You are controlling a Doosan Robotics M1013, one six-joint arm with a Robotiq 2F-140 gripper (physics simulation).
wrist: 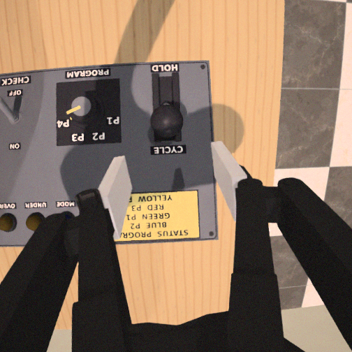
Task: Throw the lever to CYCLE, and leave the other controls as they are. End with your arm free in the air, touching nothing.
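Observation:
The lever's dark ball knob (166, 121) stands at the CYCLE end of its slot (165, 86), close to the CYCLE label (168, 149) and away from the HOLD label (164, 68). The panel is seen upside down. My gripper (169, 165) is partly open, with two pale finger pads and nothing between them. In the view the pads are below the knob and apart from it, above the panel (150, 172).
The PROGRAM dial (81, 106) has its yellow mark toward P4. A toggle switch (12, 112) between OFF and ON is at the left edge. Round lamps (35, 221) and a yellow status card (165, 215) are lower down. The panel lies on a wooden table (240, 45) beside a checkered floor (312, 120).

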